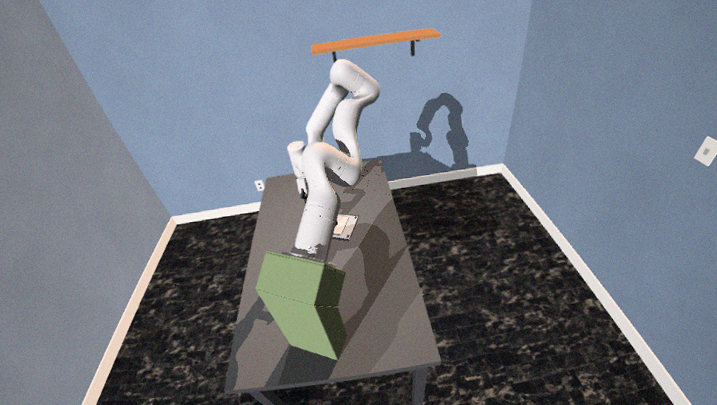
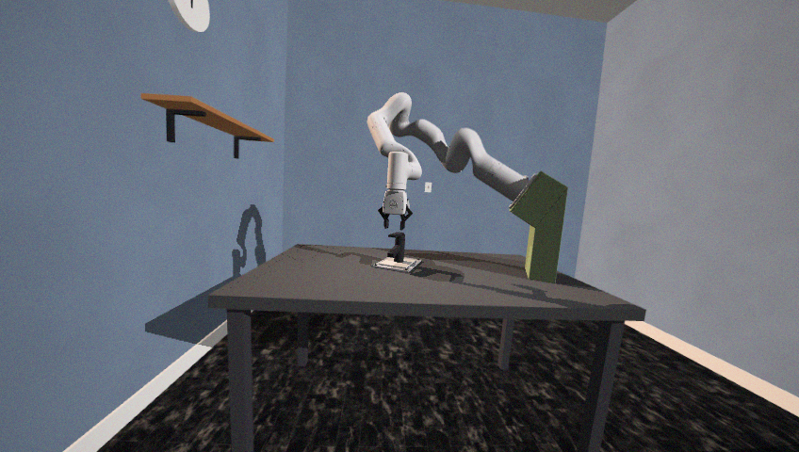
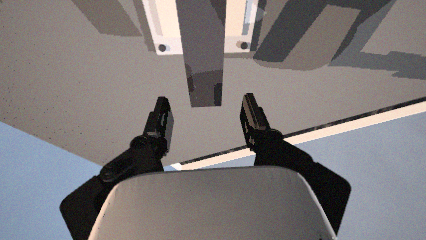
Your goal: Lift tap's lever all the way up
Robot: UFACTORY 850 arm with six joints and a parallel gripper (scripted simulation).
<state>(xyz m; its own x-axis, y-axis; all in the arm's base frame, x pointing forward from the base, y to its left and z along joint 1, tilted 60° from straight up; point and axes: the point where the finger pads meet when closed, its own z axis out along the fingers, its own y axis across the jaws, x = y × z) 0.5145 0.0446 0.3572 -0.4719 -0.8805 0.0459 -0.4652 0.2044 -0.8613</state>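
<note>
Right now the lever is 5 cm to the right of my hand, 5 cm below it and 5 cm behind it. From my hand the other things lie so: base plate 19 cm below, 7 cm to the right, 7 cm behind.
</note>
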